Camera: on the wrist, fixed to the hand. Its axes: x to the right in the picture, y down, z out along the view.
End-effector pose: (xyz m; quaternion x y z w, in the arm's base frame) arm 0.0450 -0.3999 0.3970 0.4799 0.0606 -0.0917 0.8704
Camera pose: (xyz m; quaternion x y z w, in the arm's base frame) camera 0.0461 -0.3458 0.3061 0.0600 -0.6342 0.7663 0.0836
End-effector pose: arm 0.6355 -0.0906 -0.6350 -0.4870 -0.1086 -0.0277 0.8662
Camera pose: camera 0.6564 -0.1941 -0.6405 -0.0877 0.3195 0.9435 0.0126
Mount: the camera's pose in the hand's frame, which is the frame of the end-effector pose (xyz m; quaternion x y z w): 0.0132 -0.0464 -0.0941 -0.0238 0.1838 -0.9826 0.0072
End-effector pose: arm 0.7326 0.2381 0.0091 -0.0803 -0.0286 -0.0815 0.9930
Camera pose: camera 0.7420 0.1754 -0.0755 -0.0189 -0.1054 0.9918 0.0696
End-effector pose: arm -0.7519 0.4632 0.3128 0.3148 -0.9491 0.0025 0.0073
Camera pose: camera -0.7336 0.4190 0.4071 0.9343 0.3038 0.0281 0.1845
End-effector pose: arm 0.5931 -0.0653 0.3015 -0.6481 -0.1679 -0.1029 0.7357
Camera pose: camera 0.5988 -0.1638 0.3394 -0.1617 0.5004 0.8468 0.0804
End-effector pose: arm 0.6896 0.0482 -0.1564 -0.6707 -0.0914 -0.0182 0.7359
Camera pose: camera 0.7060 -0.0484 -0.1165 -0.0708 0.5240 0.8487 0.0117
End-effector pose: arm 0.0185 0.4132 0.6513 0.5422 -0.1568 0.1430 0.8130
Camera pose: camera 0.0586 0.4840 0.5837 0.1123 0.6777 -0.7019 0.1881
